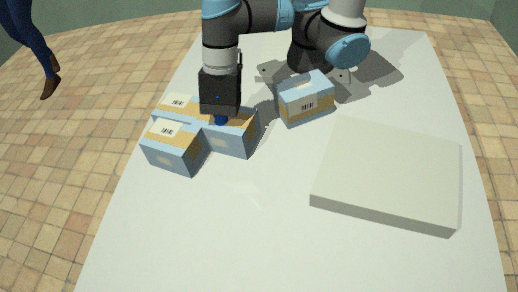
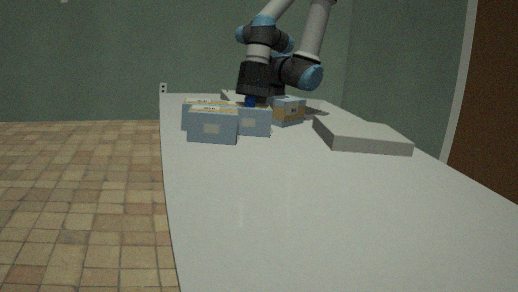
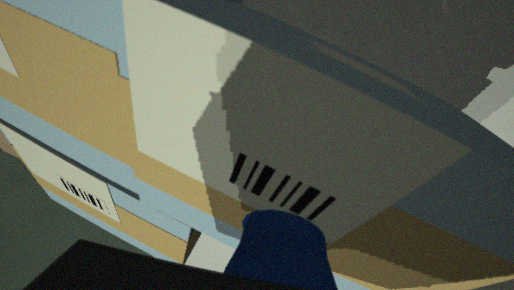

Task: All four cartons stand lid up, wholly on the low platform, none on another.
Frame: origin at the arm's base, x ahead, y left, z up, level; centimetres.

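Seen in the pictures: end effector, tool point: point(image 1: 221, 125) point(image 2: 248, 110) point(image 3: 280, 211); arm's base, origin of the base link: point(image 1: 311, 61).
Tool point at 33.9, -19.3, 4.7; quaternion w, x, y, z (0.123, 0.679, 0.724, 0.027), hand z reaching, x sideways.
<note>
Offsets run from my tool point to a thing's top centre, as dx, dy, dz. Level surfaces: height alone.
My suction cup point(image 1: 221, 119) point(image 2: 250, 102) point(image 3: 280, 245) presses on the top face of the middle carton {-1.7, +0.5, +1.3} point(image 1: 232, 139) point(image 2: 254, 123) point(image 3: 323, 144), beside its barcode label. That carton lies on its side on the table, its taped lid facing front. Two more cartons lie barcode side up against it: one front left point(image 1: 173, 145) point(image 2: 211, 127) point(image 3: 85, 196), one back left point(image 1: 177, 103) point(image 2: 197, 101). A fourth carton {-13.2, +18.3, +2.1} point(image 1: 304, 99) point(image 2: 288, 110) stands lid up near the arm's base. The low platform {+7.6, +40.0, -2.2} point(image 1: 387, 170) point(image 2: 362, 138) lies to the right with nothing on it.
All stands on a white table {dz -7.0} point(image 1: 235, 225) point(image 2: 307, 218) over a tiled floor. The arm's base point(image 1: 311, 54) is at the back of the table. A person's legs point(image 1: 46, 61) show at the far left, off the table.
</note>
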